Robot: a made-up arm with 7 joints.
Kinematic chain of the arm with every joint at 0, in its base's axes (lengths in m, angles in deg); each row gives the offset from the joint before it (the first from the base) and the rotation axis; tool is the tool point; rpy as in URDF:
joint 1: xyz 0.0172 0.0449 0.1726 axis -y
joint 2: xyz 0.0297 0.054 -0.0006 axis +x
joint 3: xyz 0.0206 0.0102 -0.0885 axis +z
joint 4: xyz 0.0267 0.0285 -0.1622 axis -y
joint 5: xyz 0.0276 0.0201 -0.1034 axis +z
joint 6: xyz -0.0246 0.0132 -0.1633 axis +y
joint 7: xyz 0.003 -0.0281 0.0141 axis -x
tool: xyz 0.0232 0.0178 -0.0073 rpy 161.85 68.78 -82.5
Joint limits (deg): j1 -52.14..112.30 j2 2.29..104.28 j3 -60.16..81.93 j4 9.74..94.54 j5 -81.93..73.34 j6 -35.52..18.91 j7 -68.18..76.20
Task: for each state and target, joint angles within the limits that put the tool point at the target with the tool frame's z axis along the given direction. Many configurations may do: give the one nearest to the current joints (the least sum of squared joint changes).
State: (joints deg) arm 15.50 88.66 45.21 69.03 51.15 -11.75 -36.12
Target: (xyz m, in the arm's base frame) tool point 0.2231 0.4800 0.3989 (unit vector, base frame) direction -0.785 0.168 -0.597
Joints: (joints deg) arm -1.69 99.17 32.75 41.87 72.71 7.36 -60.63
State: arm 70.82 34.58 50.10 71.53 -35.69 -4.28 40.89
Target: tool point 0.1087 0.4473 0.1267 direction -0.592 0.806 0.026
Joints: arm 37.09 19.66 81.93 94.54 -20.73 -17.66 30.59
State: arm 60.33 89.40 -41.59 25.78 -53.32 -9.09 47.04
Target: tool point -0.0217 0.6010 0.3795 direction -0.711 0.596 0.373
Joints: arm 66.52 102.77 -22.25 14.54 -38.90 18.91 51.71
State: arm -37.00 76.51 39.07 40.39 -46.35 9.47 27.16
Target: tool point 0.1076 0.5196 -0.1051 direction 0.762 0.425 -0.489
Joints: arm -52.14 70.77 -2.75 42.20 -71.54 -8.67 31.09
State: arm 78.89 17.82 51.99 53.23 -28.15 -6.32 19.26
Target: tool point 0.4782 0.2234 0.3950 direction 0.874 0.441 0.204
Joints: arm 92.62 2.29 19.80 27.93 -23.62 -9.11 52.76
